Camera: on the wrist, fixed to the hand. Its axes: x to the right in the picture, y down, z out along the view.
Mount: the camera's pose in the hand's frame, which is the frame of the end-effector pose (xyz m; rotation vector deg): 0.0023 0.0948 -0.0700 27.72 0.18 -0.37
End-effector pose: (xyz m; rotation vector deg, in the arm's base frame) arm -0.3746 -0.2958 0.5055 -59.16 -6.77 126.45
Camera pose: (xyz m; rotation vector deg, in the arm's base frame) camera -0.3781 -0.3801 0.4232 -43.52 22.65 119.12
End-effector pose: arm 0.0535 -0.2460 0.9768 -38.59 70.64 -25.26
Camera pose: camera -0.0173 -0.1943 0.8980 -15.06 61.38 -41.02
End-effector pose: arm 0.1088 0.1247 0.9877 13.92 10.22 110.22
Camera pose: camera 0.0046 0.0926 0.9429 32.01 37.09 106.07
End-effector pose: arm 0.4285 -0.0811 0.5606 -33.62 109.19 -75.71
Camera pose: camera 0.3762 -0.0063 0.4860 -19.58 86.17 -97.97
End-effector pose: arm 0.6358 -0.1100 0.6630 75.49 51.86 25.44
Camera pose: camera 0.6024 -0.0417 0.7531 100.33 60.69 12.94
